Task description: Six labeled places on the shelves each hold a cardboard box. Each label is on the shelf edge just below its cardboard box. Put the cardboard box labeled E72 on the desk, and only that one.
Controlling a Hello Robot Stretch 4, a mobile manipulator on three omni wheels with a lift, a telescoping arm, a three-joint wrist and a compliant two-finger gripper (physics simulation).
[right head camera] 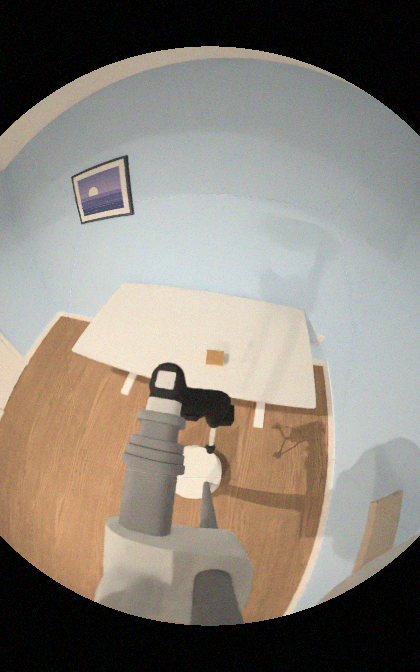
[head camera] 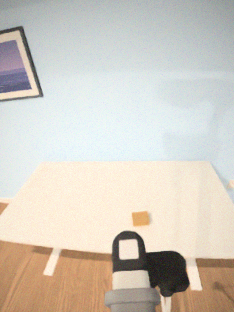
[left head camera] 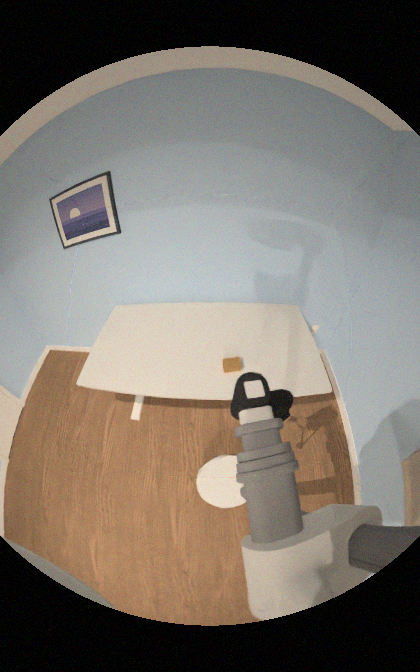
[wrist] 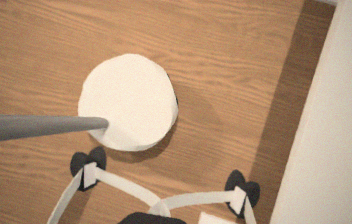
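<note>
A small orange-brown cardboard box (head camera: 140, 218) (left head camera: 231, 364) (right head camera: 215, 357) sits on the white desk (head camera: 75, 200) (left head camera: 150, 340) (right head camera: 150, 320), near its front edge and right of its middle. No label on the box shows. My gripper (wrist: 166, 172) is open in the wrist view, its fingertips wide apart with floor between them. It is off the desk, in front of the desk's front edge and away from the box. The shelves and their labels do not show in these views.
The round white base (left head camera: 222, 481) (right head camera: 202, 472) (wrist: 127, 100) stands on the wood floor below the arm. A framed picture (head camera: 15, 65) (left head camera: 85, 210) (right head camera: 102, 190) hangs on the blue wall at the left. A tan panel (right head camera: 377, 530) stands at the lower right.
</note>
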